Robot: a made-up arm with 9 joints. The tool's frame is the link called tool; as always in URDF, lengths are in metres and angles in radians.
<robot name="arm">
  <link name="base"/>
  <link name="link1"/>
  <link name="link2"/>
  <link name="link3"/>
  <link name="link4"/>
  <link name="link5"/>
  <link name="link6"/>
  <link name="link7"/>
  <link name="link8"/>
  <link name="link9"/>
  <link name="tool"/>
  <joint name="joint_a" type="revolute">
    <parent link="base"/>
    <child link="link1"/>
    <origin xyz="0.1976 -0.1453 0.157" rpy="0 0 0"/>
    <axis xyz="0 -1 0"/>
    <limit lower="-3.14" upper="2.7" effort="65" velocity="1.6"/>
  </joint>
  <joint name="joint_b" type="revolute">
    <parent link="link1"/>
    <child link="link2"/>
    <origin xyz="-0.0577 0.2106 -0.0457" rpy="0 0 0"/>
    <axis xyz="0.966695 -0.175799 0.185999"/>
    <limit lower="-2.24" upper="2.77" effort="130" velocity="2.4"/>
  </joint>
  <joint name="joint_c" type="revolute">
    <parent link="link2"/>
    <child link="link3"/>
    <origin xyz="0.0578 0.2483 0.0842" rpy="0 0 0"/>
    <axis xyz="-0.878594 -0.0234 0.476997"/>
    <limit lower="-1.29" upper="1.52" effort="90" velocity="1.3"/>
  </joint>
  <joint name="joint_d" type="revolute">
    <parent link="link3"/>
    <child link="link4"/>
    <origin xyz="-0.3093 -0.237 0.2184" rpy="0 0 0"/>
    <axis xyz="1 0 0"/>
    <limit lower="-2.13" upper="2.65" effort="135" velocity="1.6"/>
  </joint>
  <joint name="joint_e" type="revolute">
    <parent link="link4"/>
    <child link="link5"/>
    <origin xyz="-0.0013 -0.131 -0.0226" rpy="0 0 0"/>
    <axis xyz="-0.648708 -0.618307 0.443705"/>
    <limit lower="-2.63" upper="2.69" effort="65" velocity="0.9"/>
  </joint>
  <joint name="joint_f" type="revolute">
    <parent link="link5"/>
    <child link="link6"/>
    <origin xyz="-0.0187 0.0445 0.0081" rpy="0 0 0"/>
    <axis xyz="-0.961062 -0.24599 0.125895"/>
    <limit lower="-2.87" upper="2.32" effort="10" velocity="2.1"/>
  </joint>
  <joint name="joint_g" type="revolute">
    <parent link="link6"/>
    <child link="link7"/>
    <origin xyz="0.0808 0.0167 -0.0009" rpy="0 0 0"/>
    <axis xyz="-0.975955 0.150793 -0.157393"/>
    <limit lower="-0.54" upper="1.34" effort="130" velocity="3"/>
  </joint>
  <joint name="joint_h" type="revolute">
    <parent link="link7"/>
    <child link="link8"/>
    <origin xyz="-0.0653 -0.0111 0.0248" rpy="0 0 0"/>
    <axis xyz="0 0 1"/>
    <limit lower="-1.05" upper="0.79" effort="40" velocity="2.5"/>
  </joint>
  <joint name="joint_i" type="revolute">
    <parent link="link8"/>
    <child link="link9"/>
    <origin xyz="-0.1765 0.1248 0.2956" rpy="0 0 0"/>
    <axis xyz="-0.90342 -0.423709 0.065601"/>
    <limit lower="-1.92" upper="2.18" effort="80" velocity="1.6"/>
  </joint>
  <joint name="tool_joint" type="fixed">
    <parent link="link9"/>
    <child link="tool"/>
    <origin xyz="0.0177 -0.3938 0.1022" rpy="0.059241 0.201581 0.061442"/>
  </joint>
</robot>
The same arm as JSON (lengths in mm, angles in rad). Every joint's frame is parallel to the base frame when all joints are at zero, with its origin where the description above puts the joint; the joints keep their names.
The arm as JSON. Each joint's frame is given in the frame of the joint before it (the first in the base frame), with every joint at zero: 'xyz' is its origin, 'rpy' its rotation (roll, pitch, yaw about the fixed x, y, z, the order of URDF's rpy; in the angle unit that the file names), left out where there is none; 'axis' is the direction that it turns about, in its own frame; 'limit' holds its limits. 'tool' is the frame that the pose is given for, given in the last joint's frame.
{"units": {"length": "mm", "angle": "rad"}, "joints": [
  {"name": "joint_a", "type": "revolute", "origin": {"xyz": [197.6, -145.3, 157.0]}, "axis": [0.0, -1.0, 0.0], "limit": {"lower": -3.14, "upper": 2.7}},
  {"name": "joint_b", "type": "revolute", "origin": {"xyz": [-57.7, 210.6, -45.7]}, "axis": [0.966695, -0.175799, 0.185999], "limit": {"lower": -2.24, "upper": 2.77}},
  {"name": "joint_c", "type": "revolute", "origin": {"xyz": [57.8, 248.3, 84.2]}, "axis": [-0.878594, -0.0234, 0.476997], "limit": {"lower": -1.29, "upper": 1.52}},
  {"name": "joint_d", "type": "revolute", "origin": {"xyz": [-309.3, -237.0, 218.4]}, "axis": [1.0, 0.0, 0.0], "limit": {"lower": -2.13, "upper": 2.65}},
  {"name": "joint_e", "type": "revolute", "origin": {"xyz": [-1.3, -131.0, -22.6]}, "axis": [-0.648708, -0.618307, 0.443705], "limit": {"lower": -2.63, "upper": 2.69}},
  {"name": "joint_f", "type": "revolute", "origin": {"xyz": [-18.7, 44.5, 8.1]}, "axis": [-0.961062, -0.24599, 0.125895], "limit": {"lower": -2.87, "upper": 2.32}},
  {"name": "joint_g", "type": "revolute", "origin": {"xyz": [80.8, 16.7, -0.9]}, "axis": [-0.975955, 0.150793, -0.157393], "limit": {"lower": -0.54, "upper": 1.34}},
  {"name": "joint_h", "type": "revolute", "origin": {"xyz": [-65.3, -11.1, 24.8]}, "axis": [0.0, 0.0, 1.0], "limit": {"lower": -1.05, "upper": 0.79}},
  {"name": "joint_i", "type": "revolute", "origin": {"xyz": [-176.5, 124.8, 295.6]}, "axis": [-0.90342, -0.423709, 0.065601], "limit": {"lower": -1.92, "upper": 2.18}}
], "tool": {"origin": {"xyz": [17.7, -393.8, 102.2], "rpy": [0.0592, 0.2016, 0.0614]}}}

